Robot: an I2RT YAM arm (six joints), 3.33 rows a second.
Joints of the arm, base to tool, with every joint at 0 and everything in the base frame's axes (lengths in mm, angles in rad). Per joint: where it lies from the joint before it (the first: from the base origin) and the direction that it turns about. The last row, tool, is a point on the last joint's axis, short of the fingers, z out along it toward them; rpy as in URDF.
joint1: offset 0 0 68 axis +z
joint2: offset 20 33.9 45.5 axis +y
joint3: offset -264 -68.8 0 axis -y
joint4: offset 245 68.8 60 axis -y
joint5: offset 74 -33.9 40.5 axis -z
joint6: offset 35.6 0 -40.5 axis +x
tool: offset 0 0 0 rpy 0 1.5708 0
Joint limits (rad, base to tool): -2.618..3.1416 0..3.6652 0..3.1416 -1.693..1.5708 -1.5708..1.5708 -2.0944..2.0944
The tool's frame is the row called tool.
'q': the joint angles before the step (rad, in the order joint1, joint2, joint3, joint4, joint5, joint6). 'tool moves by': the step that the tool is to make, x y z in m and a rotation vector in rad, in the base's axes. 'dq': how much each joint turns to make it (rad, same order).
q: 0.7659 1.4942 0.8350 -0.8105 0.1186 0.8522
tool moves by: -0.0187 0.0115 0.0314 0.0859 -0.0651 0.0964
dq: 0.0880 -0.1098 0.0313 -0.0333 -0.0132 -0.0066
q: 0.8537 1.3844 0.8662 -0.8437 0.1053 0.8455
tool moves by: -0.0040 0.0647 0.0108 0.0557 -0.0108 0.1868
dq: 0.1562 0.1606 0.1814 0.0325 -0.0310 -0.0242
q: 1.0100 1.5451 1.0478 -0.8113 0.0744 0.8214
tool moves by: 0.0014 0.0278 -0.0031 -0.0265 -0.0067 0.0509
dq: 0.0459 0.1022 0.0942 -0.0105 0.0175 -0.0097
